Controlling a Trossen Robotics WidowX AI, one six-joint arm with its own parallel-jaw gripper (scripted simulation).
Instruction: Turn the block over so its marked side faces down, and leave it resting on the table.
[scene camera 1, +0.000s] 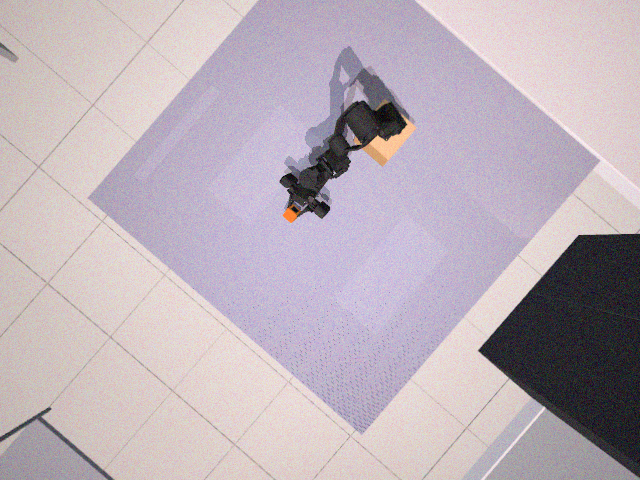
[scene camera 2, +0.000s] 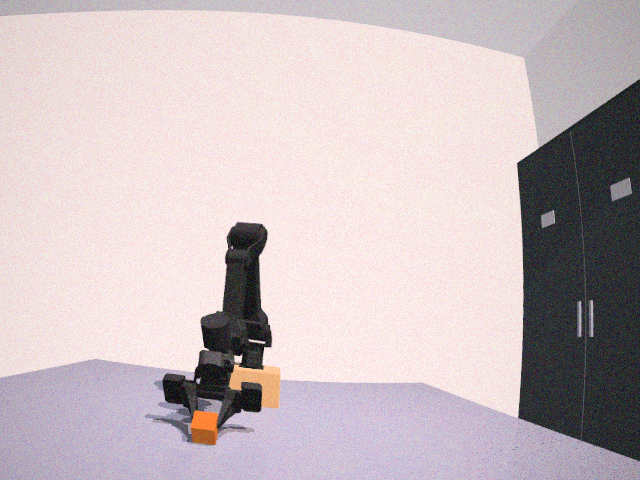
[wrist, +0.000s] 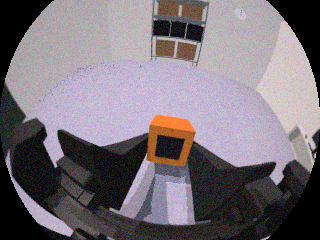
my gripper: scene camera 1 292, 212; scene camera 2; wrist
same spot on my gripper: (wrist: 220, 190) = (scene camera 2: 196, 396)
